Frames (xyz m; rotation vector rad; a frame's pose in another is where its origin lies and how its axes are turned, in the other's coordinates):
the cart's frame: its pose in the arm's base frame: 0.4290 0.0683 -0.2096 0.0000 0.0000 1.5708
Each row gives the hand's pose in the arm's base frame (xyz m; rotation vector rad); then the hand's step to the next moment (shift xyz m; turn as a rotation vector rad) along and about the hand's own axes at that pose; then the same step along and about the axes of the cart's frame.
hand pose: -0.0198 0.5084 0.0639 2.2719 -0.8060 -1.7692
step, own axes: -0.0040 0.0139 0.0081 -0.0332 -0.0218 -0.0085
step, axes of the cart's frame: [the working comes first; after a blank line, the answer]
step, axes of the arm's base frame: -0.0126 -0.0081 0.0070 0.0096 0.0332 0.0214

-0.0081 0.0126 0.0070 0.0332 -0.0096 0.0214
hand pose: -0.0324 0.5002 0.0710 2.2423 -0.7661 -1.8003
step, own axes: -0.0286 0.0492 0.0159 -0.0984 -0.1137 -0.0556
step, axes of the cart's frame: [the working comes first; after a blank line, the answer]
step, axes of the arm's base frame: -0.0332 -0.0252 0.0419 0.0712 0.1346 0.0500

-0.0252 0.0332 0.0419 0.1346 -0.0712 0.0500
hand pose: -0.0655 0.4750 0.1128 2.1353 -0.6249 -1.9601
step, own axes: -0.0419 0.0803 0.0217 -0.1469 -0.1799 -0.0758
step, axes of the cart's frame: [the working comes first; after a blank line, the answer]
step, axes of the arm's base frame: -0.0380 -0.0512 0.0678 0.1012 0.2112 0.0698

-0.0512 0.0380 0.0678 0.2112 -0.1012 0.0698
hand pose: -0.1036 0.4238 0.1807 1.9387 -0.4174 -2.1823
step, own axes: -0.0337 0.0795 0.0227 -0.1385 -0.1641 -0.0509
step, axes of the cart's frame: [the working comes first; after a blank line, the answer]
step, axes of the arm's base frame: -0.0217 -0.0620 0.0605 0.0747 0.1956 0.0698

-0.0620 0.0217 0.0605 0.1956 -0.0748 0.0698
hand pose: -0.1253 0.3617 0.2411 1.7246 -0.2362 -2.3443
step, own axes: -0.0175 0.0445 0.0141 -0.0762 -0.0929 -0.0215
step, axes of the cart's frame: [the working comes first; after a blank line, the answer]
step, axes of the arm's base frame: -0.0048 -0.0381 0.0318 0.0347 0.1101 0.0396

-0.0381 0.0048 0.0318 0.1101 -0.0347 0.0396
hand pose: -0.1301 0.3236 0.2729 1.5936 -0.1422 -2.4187
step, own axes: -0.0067 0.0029 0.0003 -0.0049 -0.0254 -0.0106
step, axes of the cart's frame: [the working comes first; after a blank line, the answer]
step, axes of the arm's base frame: 0.0027 -0.0011 0.0067 0.0078 0.0263 -0.0053

-0.0011 -0.0027 0.0067 0.0263 -0.0078 -0.0053
